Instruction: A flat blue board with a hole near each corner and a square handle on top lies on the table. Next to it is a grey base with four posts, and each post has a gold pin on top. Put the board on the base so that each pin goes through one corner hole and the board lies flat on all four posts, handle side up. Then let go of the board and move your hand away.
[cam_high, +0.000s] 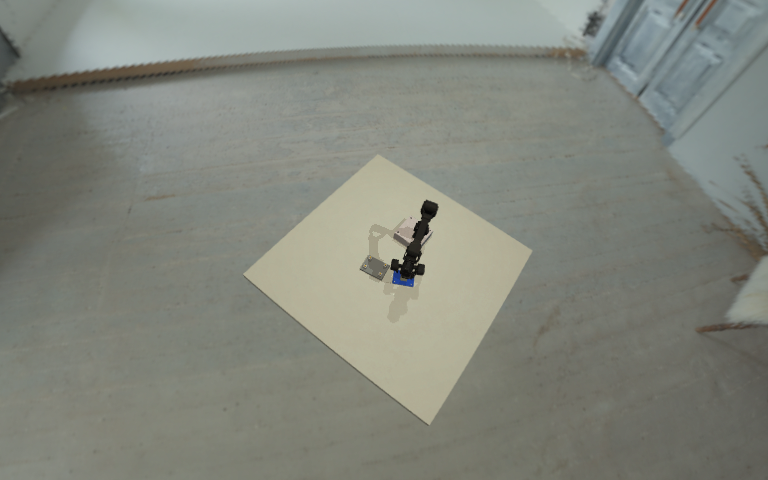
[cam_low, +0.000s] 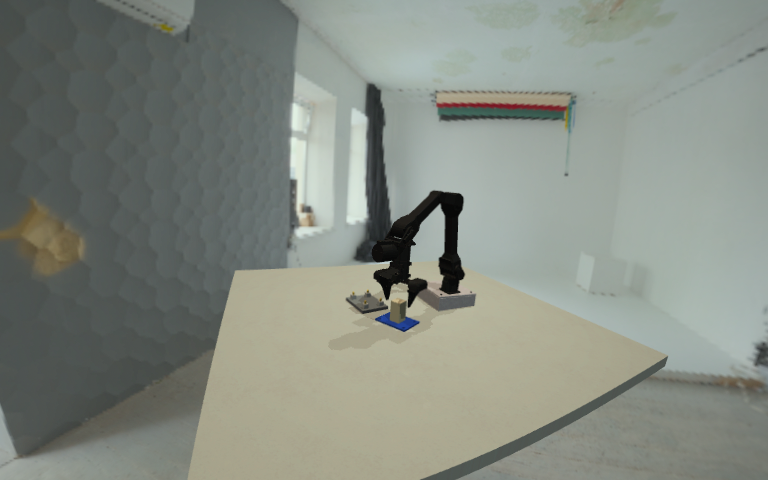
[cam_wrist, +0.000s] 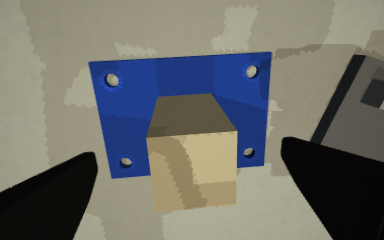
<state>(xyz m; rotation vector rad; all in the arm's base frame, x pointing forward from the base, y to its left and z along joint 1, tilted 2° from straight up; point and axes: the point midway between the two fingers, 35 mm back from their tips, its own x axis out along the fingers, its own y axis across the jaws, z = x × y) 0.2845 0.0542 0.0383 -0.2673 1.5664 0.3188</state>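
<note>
Right now my gripper tip is 5 cm above the blue board and 1 cm past it. From my gripper tip the other things lie so: grey base: 18 cm to the right, 6 cm below, 3 cm ahead.
</note>
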